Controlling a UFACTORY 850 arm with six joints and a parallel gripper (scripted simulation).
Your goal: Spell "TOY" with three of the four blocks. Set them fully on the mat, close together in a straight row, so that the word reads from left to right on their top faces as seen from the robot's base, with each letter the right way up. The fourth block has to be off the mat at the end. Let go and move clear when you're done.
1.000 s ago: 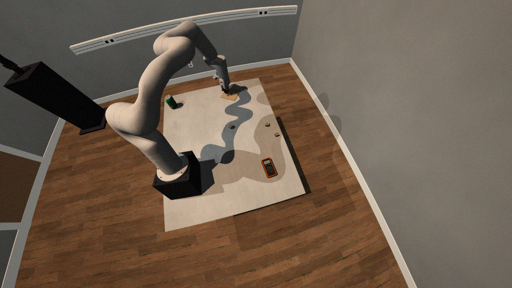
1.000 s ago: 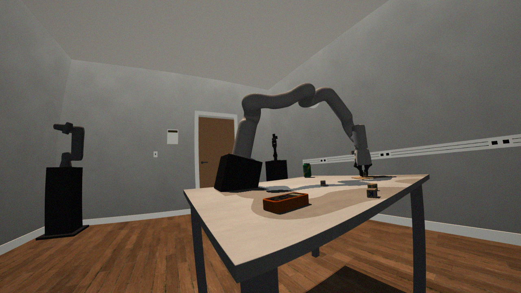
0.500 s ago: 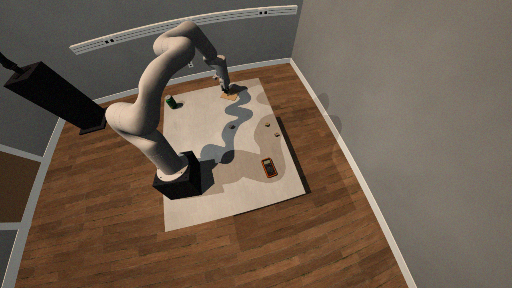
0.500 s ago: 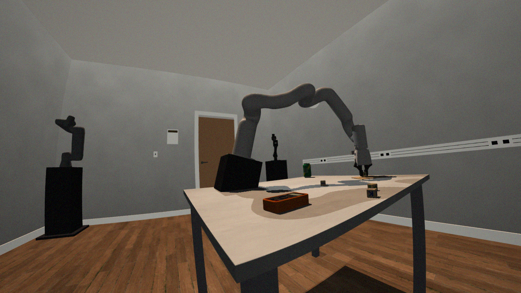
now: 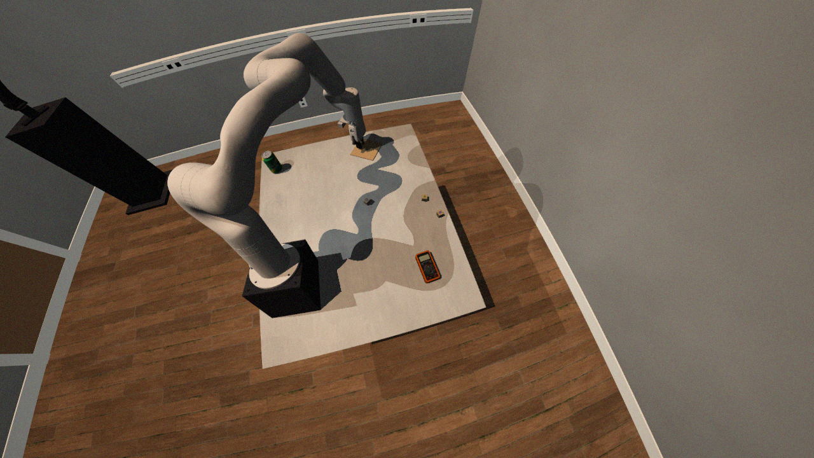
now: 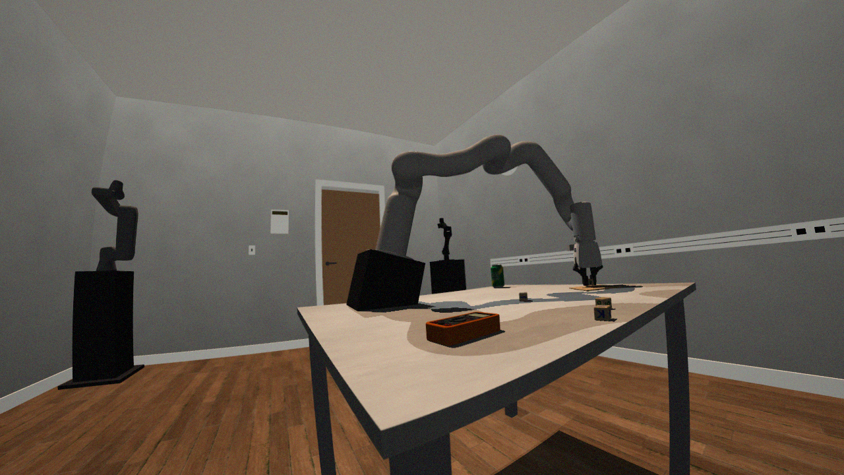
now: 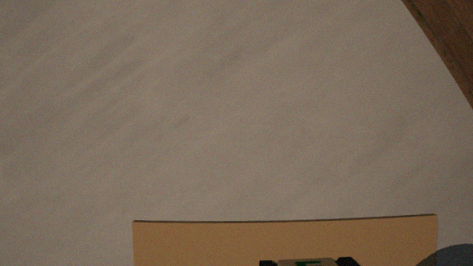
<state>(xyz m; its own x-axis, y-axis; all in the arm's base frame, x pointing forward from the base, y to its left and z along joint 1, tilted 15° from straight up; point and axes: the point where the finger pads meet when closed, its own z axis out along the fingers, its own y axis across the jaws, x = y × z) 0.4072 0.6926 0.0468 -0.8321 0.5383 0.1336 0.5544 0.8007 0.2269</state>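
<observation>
The block lies 10 mm below my hand. The rest, counted from my hand: orange multimeter 160 mm ahead, 780 mm to the right, 10 mm below; then green soda can 480 mm behind, 40 mm to the right, 30 mm above; then tan square mat 30 mm ahead, 30 mm to the right, 30 mm below.
</observation>
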